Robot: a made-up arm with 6 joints.
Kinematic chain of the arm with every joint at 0, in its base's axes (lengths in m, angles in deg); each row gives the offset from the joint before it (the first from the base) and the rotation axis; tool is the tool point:
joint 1: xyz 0 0 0.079 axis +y
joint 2: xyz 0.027 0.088 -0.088 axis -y
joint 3: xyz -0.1 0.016 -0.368 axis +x
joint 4: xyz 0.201 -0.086 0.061 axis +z
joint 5: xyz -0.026 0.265 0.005 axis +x
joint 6: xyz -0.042 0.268 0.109 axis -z
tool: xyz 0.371 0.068 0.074
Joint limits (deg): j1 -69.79..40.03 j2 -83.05..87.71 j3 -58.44..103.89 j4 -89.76..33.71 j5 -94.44..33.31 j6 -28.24..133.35
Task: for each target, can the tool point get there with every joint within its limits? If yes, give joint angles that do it. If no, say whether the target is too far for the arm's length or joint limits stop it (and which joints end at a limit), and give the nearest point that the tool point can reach.
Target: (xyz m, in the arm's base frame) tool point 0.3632 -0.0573 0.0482
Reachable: yes | joints -18.01 22.22 33.44 -72.52 -4.78 91.56
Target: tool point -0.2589 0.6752 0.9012
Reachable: no: joint limits stop it (at a limit: joint 1, joint 2, joint 6) | nearest point -0.2375 0.6383 0.8740 | short by 0.051 m
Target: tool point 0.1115 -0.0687 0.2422
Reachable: yes | joints -7.26 71.50 78.31 -48.87 -57.80 119.21
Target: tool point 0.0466 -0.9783 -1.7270
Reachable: no: too far | nearest point 0.0284 -0.3480 -1.0215 | short by 0.946 m
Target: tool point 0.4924 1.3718 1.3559
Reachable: no: too far | nearest point 0.3429 0.7072 0.8773 | short by 0.832 m
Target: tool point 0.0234 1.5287 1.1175
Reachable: no: too far | nearest point 0.0739 0.7883 0.7760 | short by 0.817 m
